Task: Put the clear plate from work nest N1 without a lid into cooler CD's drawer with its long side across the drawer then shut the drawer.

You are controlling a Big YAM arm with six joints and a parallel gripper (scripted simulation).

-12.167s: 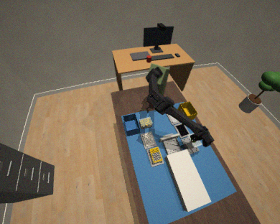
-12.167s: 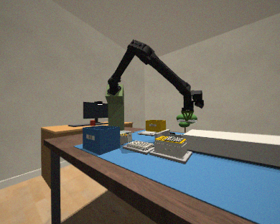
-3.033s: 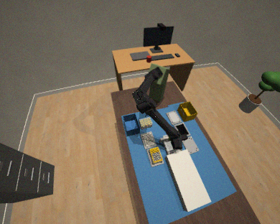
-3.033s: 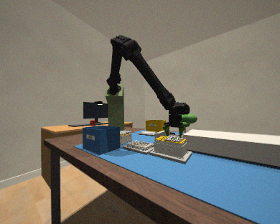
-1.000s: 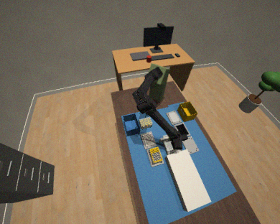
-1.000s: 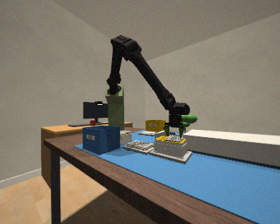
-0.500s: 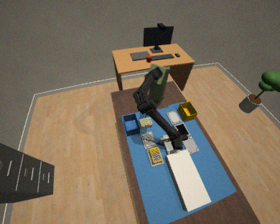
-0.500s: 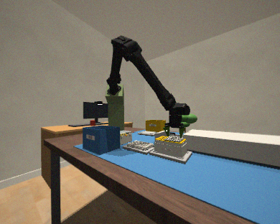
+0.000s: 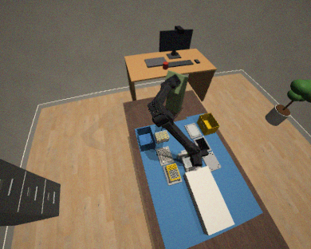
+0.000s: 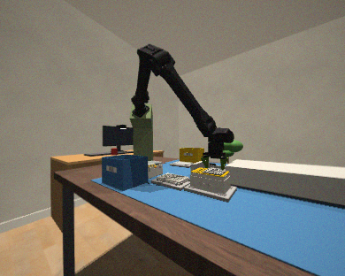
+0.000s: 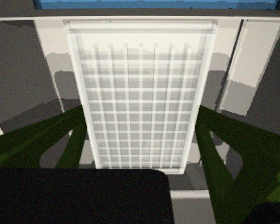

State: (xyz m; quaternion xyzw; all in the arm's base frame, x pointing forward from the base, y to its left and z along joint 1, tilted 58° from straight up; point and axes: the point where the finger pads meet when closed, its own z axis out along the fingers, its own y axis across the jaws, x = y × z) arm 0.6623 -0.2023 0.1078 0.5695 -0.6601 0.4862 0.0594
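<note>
My hand is 1 cm above the clear plate. Also, from my hand: yellow-topped tip box: 20 cm to the right, 4 cm behind, 2 cm above; cooler drawer: 3 cm ahead, 2 cm to the right, 1 cm below; grey work nest: 15 cm to the left, 11 cm ahead, 3 cm below.
</note>
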